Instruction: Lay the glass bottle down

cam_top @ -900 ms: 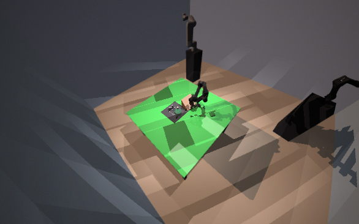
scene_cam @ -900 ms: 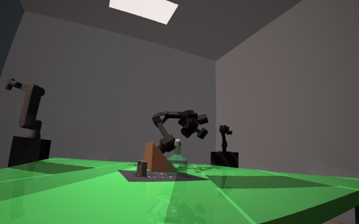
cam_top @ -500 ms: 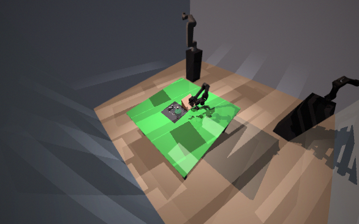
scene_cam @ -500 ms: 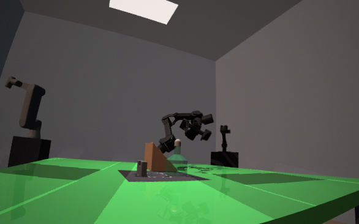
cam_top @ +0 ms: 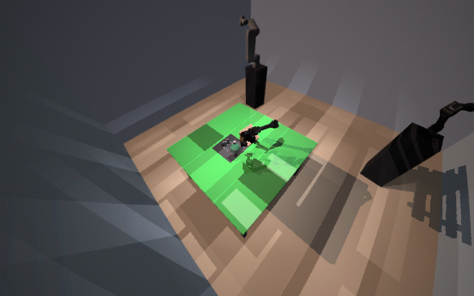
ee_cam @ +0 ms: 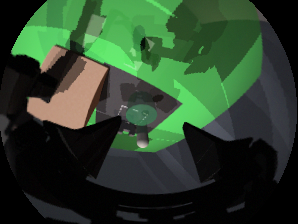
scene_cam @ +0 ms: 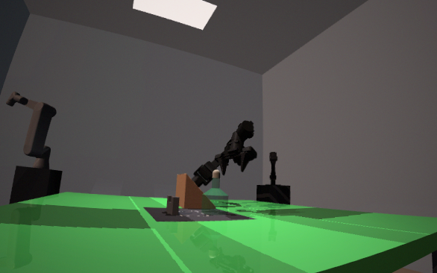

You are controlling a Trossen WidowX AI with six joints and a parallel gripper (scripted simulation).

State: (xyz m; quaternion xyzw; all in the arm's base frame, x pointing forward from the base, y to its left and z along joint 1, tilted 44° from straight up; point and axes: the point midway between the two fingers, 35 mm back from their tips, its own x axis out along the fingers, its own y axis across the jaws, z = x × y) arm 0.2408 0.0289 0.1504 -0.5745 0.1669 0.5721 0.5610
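My gripper tip is 40 mm short of the green glass bottle, 80 mm to the left of it and 60 mm above it. From my gripper tip the other things lie so: dark mat: 50 mm ahead, 160 mm to the right, 160 mm below.
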